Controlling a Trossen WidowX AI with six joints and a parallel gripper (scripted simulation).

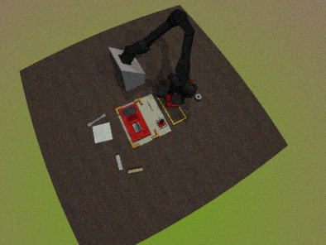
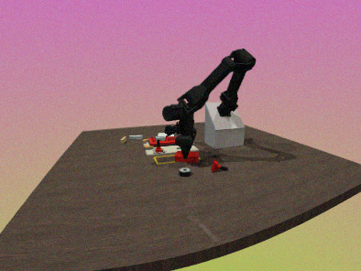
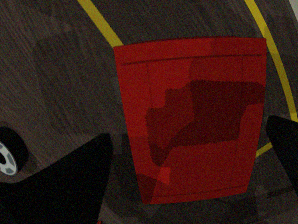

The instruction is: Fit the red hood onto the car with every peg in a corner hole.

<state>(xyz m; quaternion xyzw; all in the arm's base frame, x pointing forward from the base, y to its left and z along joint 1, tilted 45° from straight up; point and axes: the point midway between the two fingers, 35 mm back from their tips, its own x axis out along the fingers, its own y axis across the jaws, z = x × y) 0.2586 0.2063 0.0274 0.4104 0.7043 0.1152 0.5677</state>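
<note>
Right now my gripper tip is right at the red hood. Also, from my gripper tip: black-and-white wheel 50 mm ahead, 140 mm to the left, 10 mm below; then jig plate 40 mm ahead, 220 mm to the right, 10 mm below; then white square 10 mm behind, 440 mm to the right, 20 mm below.
</note>
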